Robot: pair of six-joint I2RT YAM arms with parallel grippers.
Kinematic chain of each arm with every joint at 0, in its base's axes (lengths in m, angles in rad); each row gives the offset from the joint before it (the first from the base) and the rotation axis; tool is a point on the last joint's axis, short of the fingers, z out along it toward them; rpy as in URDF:
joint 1: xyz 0 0 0.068 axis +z
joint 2: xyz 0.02 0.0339 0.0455 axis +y
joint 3: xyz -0.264 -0.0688 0 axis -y
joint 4: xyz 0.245 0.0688 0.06 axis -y
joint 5: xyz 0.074 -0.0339 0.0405 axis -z
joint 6: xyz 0.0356 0 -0.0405 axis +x
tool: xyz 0 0 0 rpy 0 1.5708 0
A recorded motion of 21 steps. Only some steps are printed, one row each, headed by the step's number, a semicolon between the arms.
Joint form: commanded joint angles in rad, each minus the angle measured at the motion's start. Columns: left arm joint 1, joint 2, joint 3, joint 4, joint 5, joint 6; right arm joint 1, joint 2, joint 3, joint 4, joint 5, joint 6.
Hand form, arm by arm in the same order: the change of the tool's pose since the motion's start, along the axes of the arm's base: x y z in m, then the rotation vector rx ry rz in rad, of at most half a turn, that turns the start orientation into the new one. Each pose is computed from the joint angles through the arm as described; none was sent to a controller.
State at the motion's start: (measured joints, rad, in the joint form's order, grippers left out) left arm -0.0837 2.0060 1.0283 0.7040 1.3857 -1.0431; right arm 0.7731 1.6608 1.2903 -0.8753 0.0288 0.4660
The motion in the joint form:
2: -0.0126 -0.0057 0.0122 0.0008 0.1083 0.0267; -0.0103 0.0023 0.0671 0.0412 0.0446 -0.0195
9: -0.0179 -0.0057 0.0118 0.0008 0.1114 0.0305; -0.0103 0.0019 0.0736 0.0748 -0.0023 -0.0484
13: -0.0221 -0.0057 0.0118 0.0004 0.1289 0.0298; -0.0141 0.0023 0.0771 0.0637 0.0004 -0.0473
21: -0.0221 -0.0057 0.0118 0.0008 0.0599 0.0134; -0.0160 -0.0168 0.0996 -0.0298 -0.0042 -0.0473
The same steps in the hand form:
2: -0.0026 -0.0053 0.0064 -0.0289 -0.0427 -0.1180; 0.0128 0.0054 0.0206 0.0379 -0.1093 -0.0086
9: -0.0032 -0.0073 0.0063 -0.0297 -0.0460 -0.1264; 0.0146 0.0094 0.0242 0.0888 -0.1160 0.0352
13: -0.0041 -0.0089 0.0065 -0.0346 -0.0444 -0.1474; 0.0151 0.0079 0.0246 0.0817 -0.1117 0.0295
21: -0.0017 -0.0089 0.0059 -0.0166 -0.0301 -0.0805; 0.0083 0.0008 0.0330 0.0496 -0.0706 0.0296

